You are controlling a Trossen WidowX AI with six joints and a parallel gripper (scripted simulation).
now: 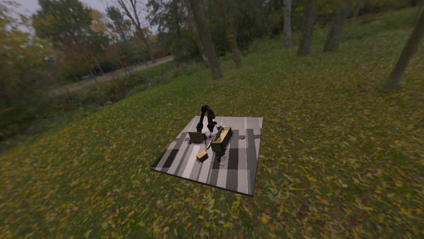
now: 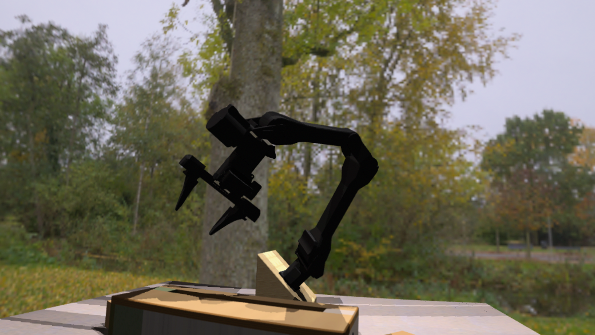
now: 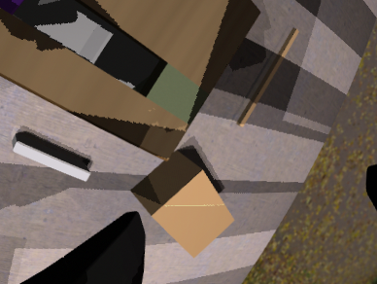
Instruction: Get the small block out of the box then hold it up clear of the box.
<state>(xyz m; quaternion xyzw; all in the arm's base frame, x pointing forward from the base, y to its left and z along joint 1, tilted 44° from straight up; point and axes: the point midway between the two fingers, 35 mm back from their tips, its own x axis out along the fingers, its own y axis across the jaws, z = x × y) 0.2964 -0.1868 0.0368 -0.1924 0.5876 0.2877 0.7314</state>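
Right now my gripper tip is 190 mm above the wooden box, 130 mm to the right of it and 20 mm short of it. The rest, counted from my gripper tip: thin wooden stick: 250 mm to the right, 250 mm below, 120 mm ahead; then orange piece: 320 mm ahead, 250 mm below, 240 mm to the left; then purple block: 170 mm below, 100 mm to the left, 40 mm ahead.
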